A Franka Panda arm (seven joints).
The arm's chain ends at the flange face. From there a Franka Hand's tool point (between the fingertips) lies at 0.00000 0.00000 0.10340 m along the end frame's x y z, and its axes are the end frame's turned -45 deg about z.
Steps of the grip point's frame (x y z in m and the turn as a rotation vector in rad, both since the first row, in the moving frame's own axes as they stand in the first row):
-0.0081 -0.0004 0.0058 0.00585 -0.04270 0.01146
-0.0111 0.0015 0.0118 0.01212 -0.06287 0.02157
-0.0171 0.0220 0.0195 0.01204 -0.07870 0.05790
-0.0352 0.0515 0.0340 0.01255 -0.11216 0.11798
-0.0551 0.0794 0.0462 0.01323 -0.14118 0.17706
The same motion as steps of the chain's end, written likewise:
-0.0024 0.0028 0.0059 -0.02606 -0.03433 0.01146
-0.0013 0.0053 0.0120 -0.03589 -0.05303 0.02157
0.0102 0.0230 0.0198 -0.04714 -0.06416 0.05790
0.0210 0.0546 0.0347 -0.07043 -0.08818 0.11798
0.0292 0.0868 0.0472 -0.09047 -0.10918 0.17706

